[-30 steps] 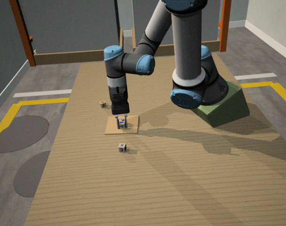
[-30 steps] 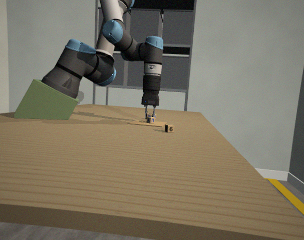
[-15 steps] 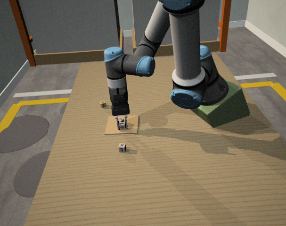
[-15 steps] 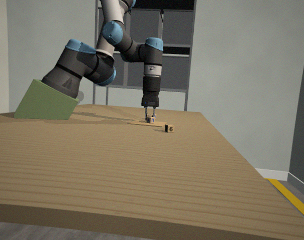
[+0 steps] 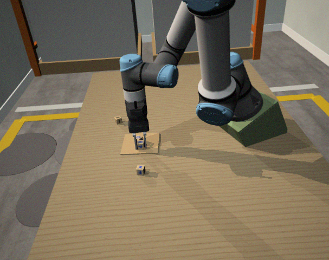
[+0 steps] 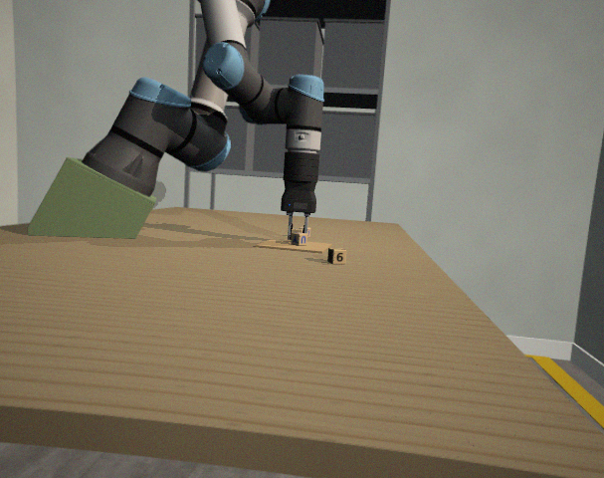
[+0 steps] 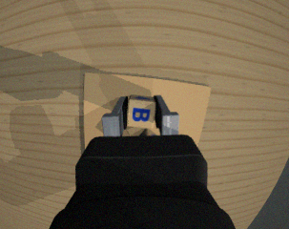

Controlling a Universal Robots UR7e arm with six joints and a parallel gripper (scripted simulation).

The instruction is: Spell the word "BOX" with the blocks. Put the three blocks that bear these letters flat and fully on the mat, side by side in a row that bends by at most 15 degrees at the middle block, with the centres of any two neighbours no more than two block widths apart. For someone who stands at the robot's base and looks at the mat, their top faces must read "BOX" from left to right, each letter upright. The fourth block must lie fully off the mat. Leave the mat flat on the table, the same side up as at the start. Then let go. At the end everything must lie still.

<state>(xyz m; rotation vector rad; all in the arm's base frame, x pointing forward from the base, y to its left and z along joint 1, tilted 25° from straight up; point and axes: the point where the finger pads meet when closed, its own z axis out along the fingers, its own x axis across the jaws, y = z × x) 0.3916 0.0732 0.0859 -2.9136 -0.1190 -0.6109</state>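
Right now the B block is 10 mm below my hand. The rest, counted from my hand: X block: 10 mm behind, 140 mm to the left, 10 mm below; then O block: 10 mm ahead, 40 mm to the right, 10 mm below; then mat: 10 mm ahead, 40 mm to the right, 20 mm below.
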